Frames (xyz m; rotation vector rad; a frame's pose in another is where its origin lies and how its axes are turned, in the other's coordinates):
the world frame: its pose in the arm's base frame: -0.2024 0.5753 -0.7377 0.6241 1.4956 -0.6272
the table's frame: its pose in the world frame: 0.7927 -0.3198 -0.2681 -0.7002 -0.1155 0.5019
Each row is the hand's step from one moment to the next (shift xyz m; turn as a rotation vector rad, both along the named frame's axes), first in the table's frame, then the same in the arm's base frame.
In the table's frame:
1: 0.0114 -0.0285 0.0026 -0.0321 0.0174 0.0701
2: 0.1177 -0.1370 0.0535 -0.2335 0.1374 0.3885
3: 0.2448 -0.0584 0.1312 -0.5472 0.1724 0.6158
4: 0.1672 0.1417 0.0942 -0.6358 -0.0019 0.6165
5: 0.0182 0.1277 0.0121 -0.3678 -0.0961 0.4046
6: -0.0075 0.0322 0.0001 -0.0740 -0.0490 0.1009
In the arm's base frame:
1: 0.0050 -0.0220 -0.0210 0.0585 -0.0061 0.0529
2: 0.0814 -0.0873 -0.1457 0.3091 -0.0177 0.3584
3: 0.1940 0.0225 -0.2059 0.4383 -0.1375 0.7052
4: 0.1415 0.1805 -0.0656 0.4094 -0.3307 0.7123
5: 0.0200 0.1219 0.0390 0.2804 -0.2847 0.3854
6: -0.0012 0.0265 0.0197 0.0744 -0.0871 0.0704

